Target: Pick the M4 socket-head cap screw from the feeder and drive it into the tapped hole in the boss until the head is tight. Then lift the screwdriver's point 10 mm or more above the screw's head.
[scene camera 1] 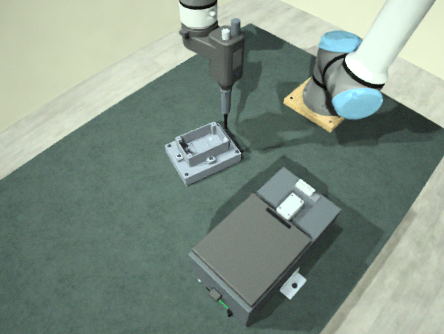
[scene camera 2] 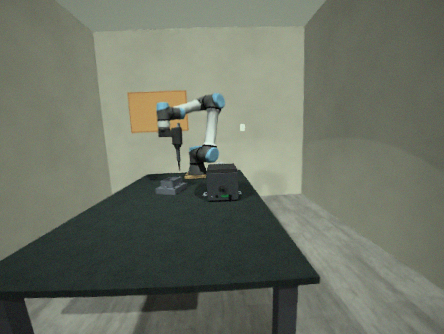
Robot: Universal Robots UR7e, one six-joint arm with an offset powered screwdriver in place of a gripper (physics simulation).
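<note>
The screwdriver hangs upright with its thin black bit pointing down. In scene camera 1 the bit's end shows just behind the right back part of the grey housing; in scene camera 2 it stands above the housing with a visible gap. The housing is an open box on a flanged base, with small corner bosses. The dark feeder stands to the housing's right, with a white plate on its lower rear part. The M4 screw is too small to make out, at the bit or in a boss.
The arm's base stands on a wooden plate behind the feeder. A metal bracket sticks out at the feeder's side. The dark green table top carries all of these. An orange board hangs on the back wall.
</note>
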